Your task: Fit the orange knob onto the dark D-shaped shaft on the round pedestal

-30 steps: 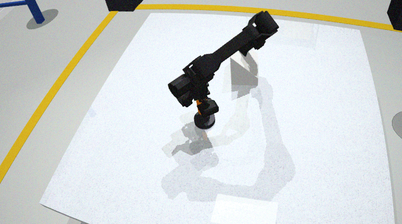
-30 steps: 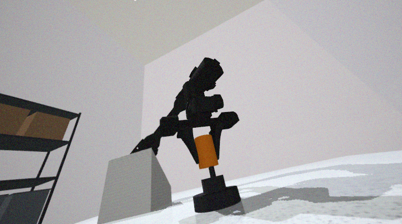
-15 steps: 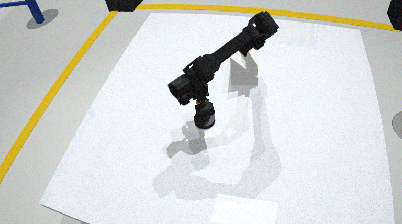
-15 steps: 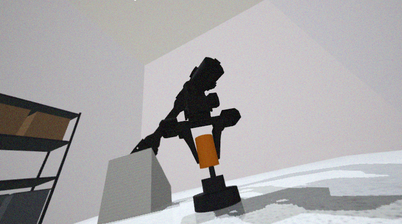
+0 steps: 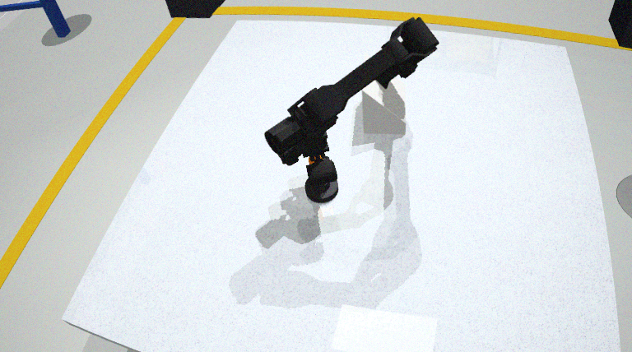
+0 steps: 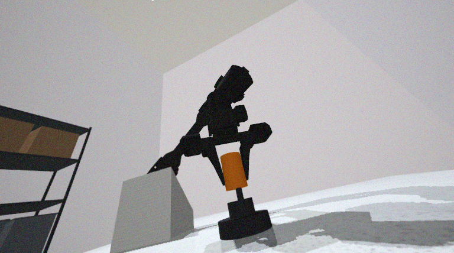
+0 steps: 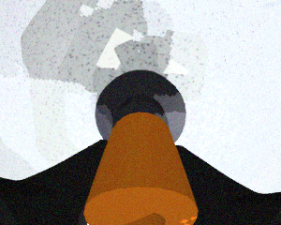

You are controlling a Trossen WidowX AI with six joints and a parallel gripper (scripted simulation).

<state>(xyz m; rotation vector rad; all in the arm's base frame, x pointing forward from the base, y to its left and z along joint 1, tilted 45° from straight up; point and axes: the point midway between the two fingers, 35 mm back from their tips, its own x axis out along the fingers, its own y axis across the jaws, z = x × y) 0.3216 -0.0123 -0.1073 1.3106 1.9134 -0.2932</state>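
Now: gripper tip 2 cm below the orange knob. From my gripper tip the other things lie so: round pedestal (4 cm below).
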